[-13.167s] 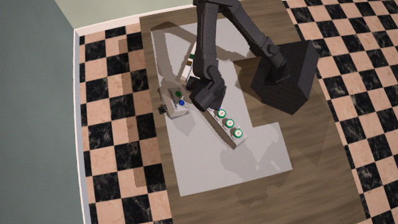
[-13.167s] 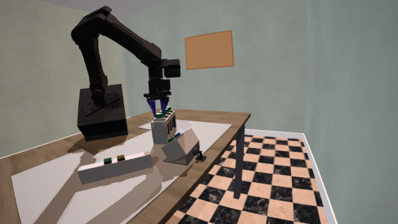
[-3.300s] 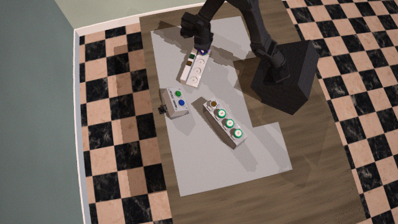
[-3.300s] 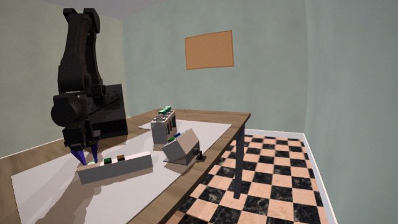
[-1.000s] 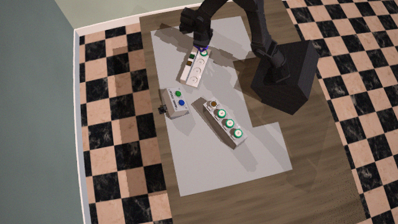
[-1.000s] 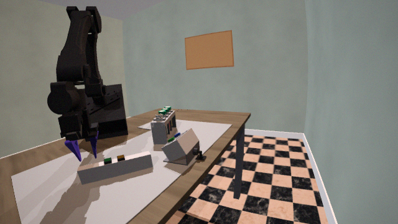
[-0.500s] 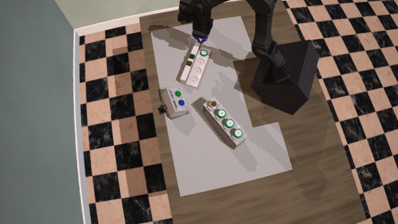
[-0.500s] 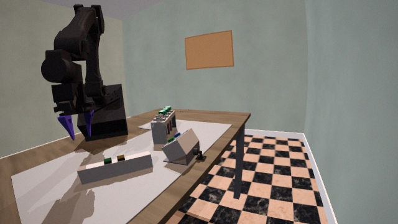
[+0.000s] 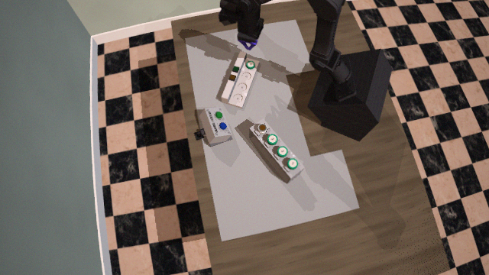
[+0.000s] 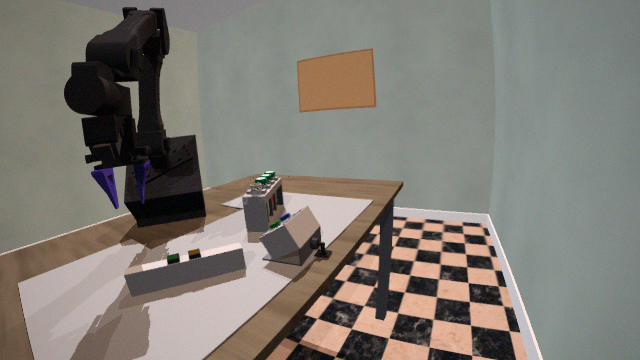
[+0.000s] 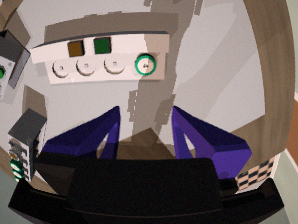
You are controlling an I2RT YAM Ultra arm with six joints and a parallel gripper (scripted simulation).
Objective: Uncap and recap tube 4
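The green ready key lies 150 mm ahead of my hand, 220 mm to the left of it and 90 mm below it. The rest, counted from my hand: cap 3: 10 mm behind, 360 mm to the left, 40 mm below; cap 2: 30 mm behind, 410 mm to the left, 40 mm below; blue cycle key: 140 mm ahead, 270 mm to the left, 90 mm below.
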